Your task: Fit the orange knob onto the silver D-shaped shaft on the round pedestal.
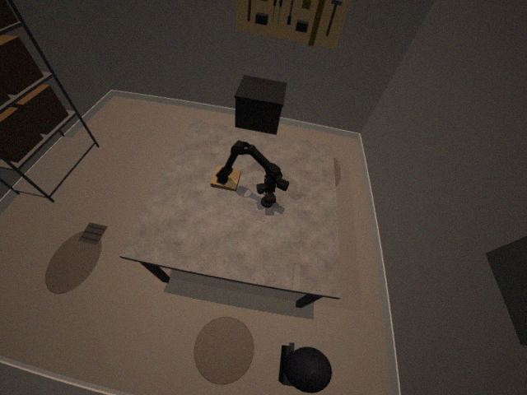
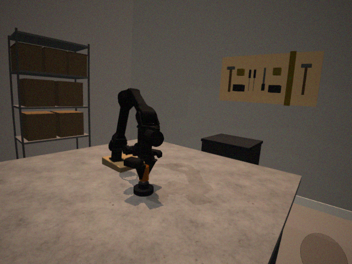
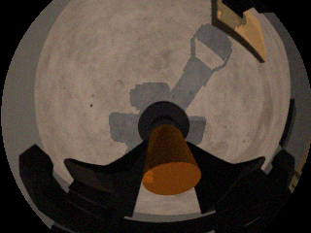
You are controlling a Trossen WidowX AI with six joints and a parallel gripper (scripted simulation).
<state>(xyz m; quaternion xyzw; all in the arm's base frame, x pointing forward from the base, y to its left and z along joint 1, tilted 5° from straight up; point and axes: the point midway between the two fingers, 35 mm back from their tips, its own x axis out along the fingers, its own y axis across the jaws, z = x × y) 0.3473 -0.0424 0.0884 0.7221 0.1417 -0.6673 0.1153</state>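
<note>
Now: the round black pedestal 30 mm below my gripper tip. Also, from my gripper tip: orange knob 30 mm above.
</note>
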